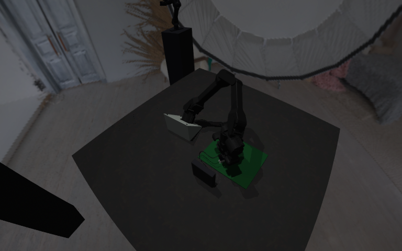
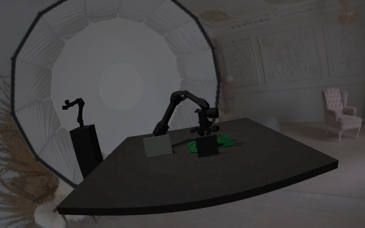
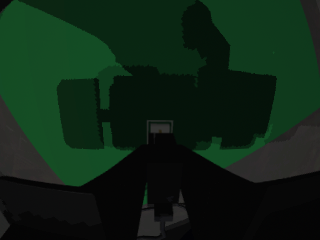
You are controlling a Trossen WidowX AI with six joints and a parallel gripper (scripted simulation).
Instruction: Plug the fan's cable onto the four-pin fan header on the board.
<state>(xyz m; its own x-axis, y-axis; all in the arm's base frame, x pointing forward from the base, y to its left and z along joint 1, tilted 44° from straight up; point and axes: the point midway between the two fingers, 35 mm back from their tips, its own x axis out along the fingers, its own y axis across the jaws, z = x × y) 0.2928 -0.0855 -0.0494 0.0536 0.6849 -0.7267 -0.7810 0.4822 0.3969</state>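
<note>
My gripper tip is 50 mm to the right of the green board, 50 mm above it and 40 mm short of it. From my gripper tip the other things lie so: fan box (140 mm to the right, 30 mm behind, 20 mm above); black plug (10 mm to the right, 10 mm above).
</note>
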